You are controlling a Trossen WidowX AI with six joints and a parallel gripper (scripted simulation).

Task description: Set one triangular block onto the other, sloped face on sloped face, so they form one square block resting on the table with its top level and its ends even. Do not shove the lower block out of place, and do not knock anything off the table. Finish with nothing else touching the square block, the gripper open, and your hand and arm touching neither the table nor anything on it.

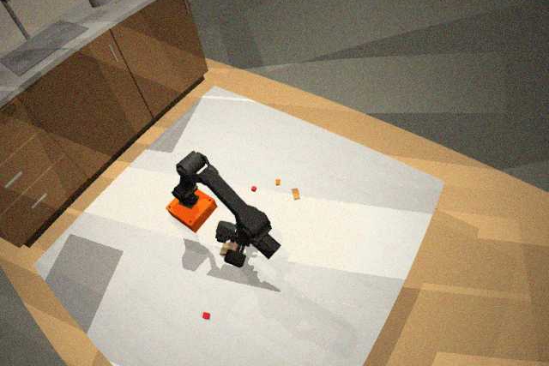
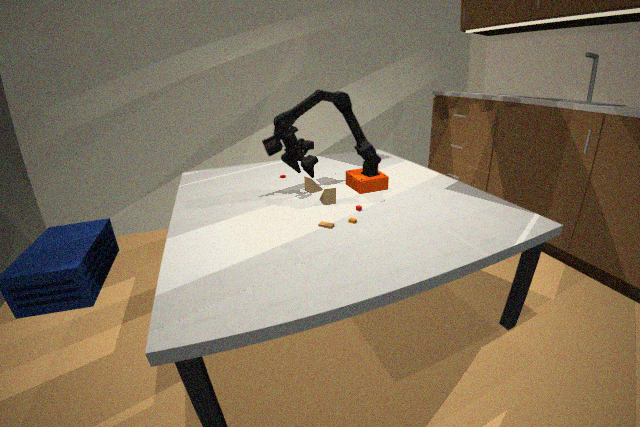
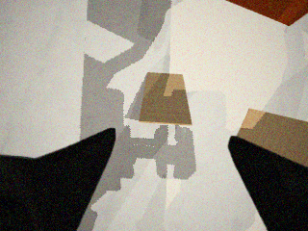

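My gripper tip is 6 cm above the triangular block, 3 cm past it and 1 cm to the left of it. From my gripper tip the other things lie so: flat tan piece: 31 cm to the left, 10 cm ahead, 8 cm below; orange cube: 33 cm to the left, 8 cm below, 1 cm ahead.
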